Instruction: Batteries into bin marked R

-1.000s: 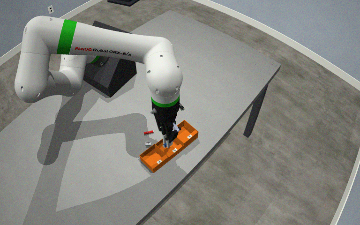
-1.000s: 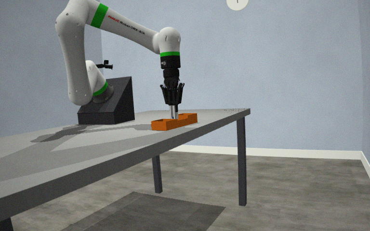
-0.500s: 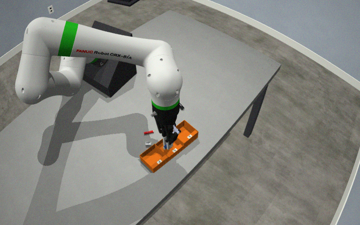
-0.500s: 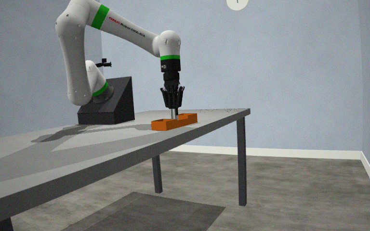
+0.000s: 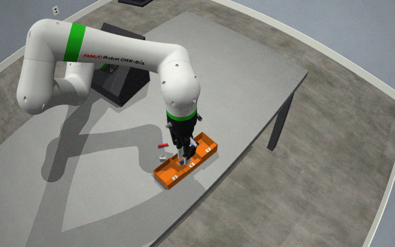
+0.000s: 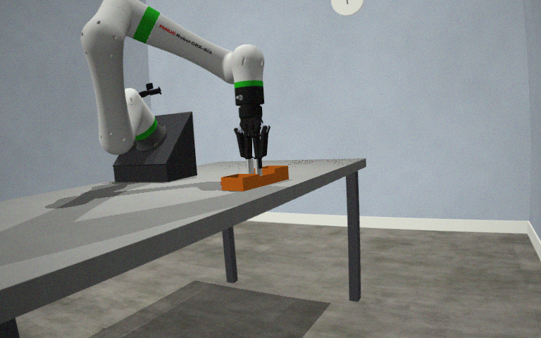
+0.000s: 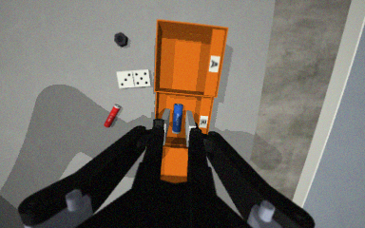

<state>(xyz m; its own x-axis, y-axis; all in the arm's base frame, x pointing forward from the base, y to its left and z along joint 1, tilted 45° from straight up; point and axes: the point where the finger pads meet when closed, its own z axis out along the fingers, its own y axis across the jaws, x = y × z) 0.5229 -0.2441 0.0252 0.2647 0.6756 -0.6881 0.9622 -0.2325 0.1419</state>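
Right now the orange bin is 30 mm below my hand and 10 mm ahead of it. From my hand the other things lie so: blue battery 40 mm below; then white domino 70 mm to the left, 60 mm behind, 40 mm below; then red battery 110 mm behind, 40 mm below, 20 mm to the left.
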